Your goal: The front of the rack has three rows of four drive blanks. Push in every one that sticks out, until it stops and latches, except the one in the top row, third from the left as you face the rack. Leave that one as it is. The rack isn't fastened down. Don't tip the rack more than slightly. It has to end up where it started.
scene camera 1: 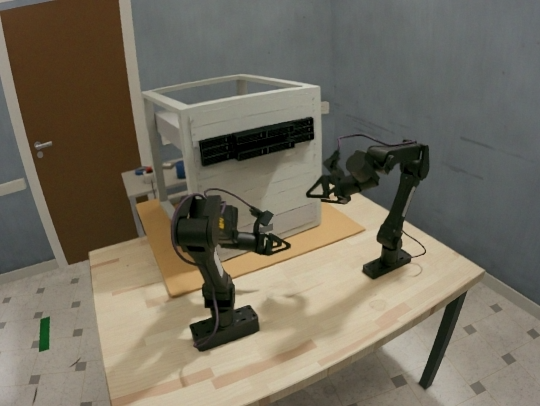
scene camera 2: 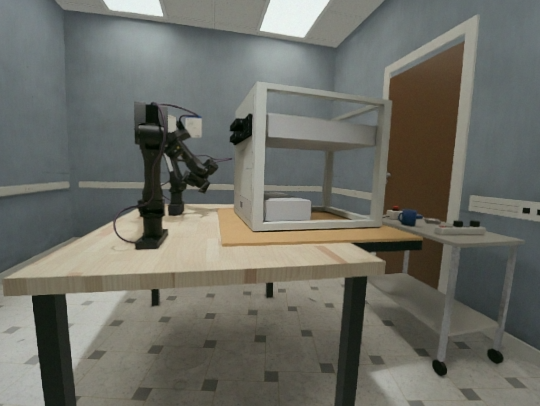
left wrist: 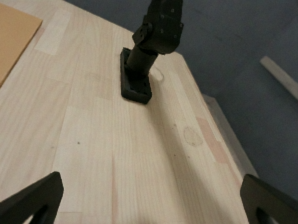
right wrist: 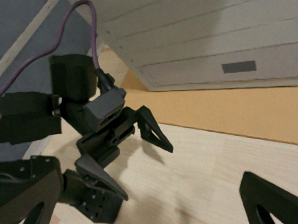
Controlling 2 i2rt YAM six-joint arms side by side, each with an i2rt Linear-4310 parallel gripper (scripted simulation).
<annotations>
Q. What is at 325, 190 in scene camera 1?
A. My right gripper.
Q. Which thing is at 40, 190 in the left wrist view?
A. My left gripper.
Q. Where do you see a white rack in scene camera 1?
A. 277, 182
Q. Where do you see a tan mat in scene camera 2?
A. At 234, 231
</annotations>
